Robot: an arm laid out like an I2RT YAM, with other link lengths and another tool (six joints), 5 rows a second.
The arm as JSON. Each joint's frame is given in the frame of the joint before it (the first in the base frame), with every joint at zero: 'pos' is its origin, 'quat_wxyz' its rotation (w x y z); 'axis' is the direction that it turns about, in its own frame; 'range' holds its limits. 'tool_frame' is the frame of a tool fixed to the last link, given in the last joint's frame.
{
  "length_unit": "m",
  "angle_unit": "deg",
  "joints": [
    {
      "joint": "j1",
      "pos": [
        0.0,
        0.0,
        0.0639
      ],
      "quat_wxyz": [
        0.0,
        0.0,
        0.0,
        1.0
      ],
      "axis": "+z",
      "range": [
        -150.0,
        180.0
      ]
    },
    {
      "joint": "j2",
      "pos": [
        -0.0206,
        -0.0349,
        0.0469
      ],
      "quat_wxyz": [
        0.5,
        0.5,
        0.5,
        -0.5
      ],
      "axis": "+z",
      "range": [
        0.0,
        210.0
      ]
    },
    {
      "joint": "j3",
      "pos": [
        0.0,
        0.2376,
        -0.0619
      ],
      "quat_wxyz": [
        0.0,
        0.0,
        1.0,
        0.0
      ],
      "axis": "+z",
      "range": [
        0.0,
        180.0
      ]
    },
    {
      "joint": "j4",
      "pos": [
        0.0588,
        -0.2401,
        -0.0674
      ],
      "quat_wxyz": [
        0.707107,
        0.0,
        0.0,
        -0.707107
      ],
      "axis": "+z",
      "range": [
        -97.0,
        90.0
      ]
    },
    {
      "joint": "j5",
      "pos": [
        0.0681,
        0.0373,
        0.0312
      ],
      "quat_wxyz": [
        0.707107,
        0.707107,
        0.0,
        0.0
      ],
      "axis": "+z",
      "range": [
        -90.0,
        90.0
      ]
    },
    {
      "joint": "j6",
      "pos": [
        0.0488,
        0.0,
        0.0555
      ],
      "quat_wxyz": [
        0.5,
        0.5,
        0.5,
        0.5
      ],
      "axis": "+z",
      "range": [
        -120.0,
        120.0
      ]
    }
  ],
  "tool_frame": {
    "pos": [
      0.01,
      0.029,
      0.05
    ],
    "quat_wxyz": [
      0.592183,
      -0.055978,
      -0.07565,
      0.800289
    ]
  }
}
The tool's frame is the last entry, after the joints.
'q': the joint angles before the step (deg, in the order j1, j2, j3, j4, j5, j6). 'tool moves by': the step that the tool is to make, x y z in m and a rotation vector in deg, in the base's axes. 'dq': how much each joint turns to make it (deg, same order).
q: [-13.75, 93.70, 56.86, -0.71, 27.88, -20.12]
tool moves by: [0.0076, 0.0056, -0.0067, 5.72, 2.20, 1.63]
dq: [-0.05, 2.70, 4.15, -6.28, -4.52, 3.08]
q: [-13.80, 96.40, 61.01, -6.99, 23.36, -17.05]
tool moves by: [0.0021, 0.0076, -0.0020, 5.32, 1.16, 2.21]
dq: [-0.09, 0.56, 2.18, -4.75, -5.05, 2.06]
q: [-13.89, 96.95, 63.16, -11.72, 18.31, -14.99]
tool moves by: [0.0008, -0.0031, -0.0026, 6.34, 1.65, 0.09]
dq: [-2.02, 1.86, 3.64, -5.65, -5.63, 2.39]
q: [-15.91, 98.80, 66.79, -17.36, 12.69, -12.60]
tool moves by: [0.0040, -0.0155, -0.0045, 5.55, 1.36, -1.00]
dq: [-3.58, 3.74, 4.91, -4.34, -5.41, 1.09]
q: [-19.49, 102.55, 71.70, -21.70, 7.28, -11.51]
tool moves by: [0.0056, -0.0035, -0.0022, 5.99, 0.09, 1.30]
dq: [-1.91, 2.57, 3.75, -3.42, -6.40, 0.73]
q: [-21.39, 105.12, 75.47, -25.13, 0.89, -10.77]
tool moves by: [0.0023, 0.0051, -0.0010, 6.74, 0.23, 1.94]
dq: [-0.99, 1.56, 2.66, -3.78, -6.76, 1.00]
